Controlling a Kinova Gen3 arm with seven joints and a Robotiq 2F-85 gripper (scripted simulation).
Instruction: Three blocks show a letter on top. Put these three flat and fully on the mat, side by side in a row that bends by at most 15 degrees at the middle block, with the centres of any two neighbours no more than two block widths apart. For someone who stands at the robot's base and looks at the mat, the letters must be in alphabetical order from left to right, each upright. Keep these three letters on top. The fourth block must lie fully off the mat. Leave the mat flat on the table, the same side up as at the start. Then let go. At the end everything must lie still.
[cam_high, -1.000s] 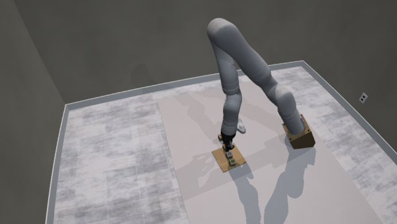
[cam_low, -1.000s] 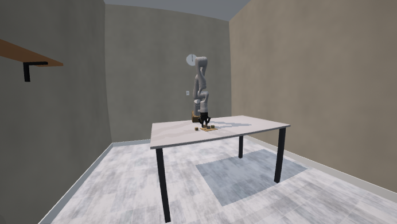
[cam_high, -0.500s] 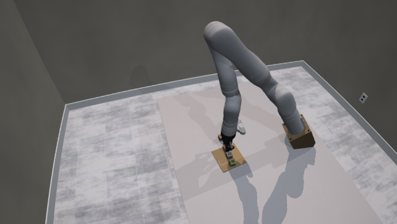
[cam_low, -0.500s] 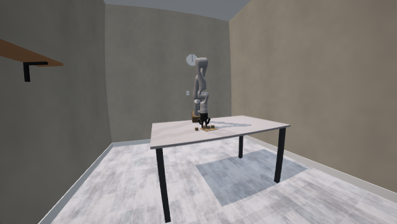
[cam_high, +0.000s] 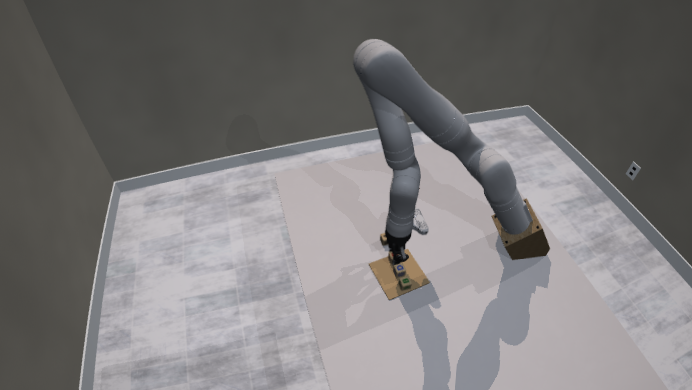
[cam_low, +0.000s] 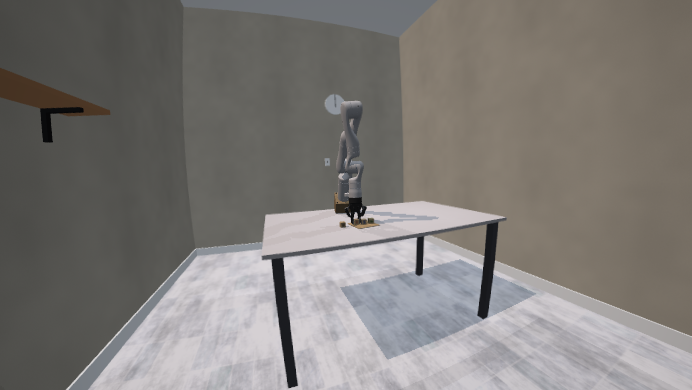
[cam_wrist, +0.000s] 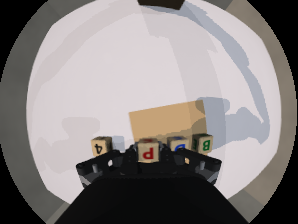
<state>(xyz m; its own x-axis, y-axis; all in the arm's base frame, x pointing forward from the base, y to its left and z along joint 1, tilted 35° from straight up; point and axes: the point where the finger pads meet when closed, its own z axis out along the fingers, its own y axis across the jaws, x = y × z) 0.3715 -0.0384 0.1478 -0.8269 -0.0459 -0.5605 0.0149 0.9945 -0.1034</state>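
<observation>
Right now the tan mat is 5 cm to the left of my hand and 3 cm below it. Also, from my hand: block 8 cm to the right, 1 cm below.
</observation>
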